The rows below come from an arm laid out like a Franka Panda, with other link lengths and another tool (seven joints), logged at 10 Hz.
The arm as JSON. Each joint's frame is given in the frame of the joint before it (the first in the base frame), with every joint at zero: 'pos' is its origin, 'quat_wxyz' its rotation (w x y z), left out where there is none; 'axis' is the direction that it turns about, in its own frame. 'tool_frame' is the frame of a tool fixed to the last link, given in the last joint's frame.
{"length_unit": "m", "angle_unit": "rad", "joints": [
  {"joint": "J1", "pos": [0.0, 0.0, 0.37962], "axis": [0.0, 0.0, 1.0]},
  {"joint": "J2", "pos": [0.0, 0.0, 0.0], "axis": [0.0, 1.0, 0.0]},
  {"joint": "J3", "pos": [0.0, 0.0, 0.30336], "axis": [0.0, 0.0, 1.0]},
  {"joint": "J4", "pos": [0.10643, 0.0, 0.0], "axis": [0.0, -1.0, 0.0]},
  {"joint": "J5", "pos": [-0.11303, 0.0, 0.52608], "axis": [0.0, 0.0, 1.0]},
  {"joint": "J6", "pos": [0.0, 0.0, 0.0], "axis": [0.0, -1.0, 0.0]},
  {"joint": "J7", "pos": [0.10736, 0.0, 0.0], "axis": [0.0, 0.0, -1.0]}
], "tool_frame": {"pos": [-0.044, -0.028, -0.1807], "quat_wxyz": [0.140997, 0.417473, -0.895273, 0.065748]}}
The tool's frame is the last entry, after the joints.
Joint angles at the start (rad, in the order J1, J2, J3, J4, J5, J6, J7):
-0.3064, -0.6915, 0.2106, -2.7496, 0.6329, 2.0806, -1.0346
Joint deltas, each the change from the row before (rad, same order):
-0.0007, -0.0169, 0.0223, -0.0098, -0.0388, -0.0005, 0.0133
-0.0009, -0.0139, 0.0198, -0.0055, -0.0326, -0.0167, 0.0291
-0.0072, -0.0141, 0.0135, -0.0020, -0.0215, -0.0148, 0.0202
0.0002, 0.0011, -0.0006, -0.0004, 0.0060, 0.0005, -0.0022
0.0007, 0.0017, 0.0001, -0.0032, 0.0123, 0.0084, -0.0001
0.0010, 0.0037, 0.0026, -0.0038, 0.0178, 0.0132, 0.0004
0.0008, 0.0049, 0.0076, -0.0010, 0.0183, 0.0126, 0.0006
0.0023, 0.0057, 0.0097, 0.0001, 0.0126, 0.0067, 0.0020
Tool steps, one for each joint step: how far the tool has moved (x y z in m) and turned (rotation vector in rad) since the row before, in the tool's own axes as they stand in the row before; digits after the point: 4 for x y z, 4 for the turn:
-0.0027, 0.0039, -0.0012, -0.0061, 0.0474, -0.0258
-0.0041, 0.0058, -0.0012, -0.0224, 0.0364, -0.0094
0.0003, 0.0036, -0.0038, -0.0118, 0.0256, 0.0004
-0.0005, 0.0000, 0.0007, 0.0003, -0.0056, 0.0015
-0.0009, -0.0002, 0.0021, 0.0040, -0.0085, 0.0085
-0.0021, -0.0006, 0.0032, 0.0057, -0.0107, 0.0113
-0.0041, -0.0013, 0.0026, 0.0059, -0.0084, 0.0076
-0.0055, -0.0003, 0.0030, -0.0004, -0.0043, 0.0009

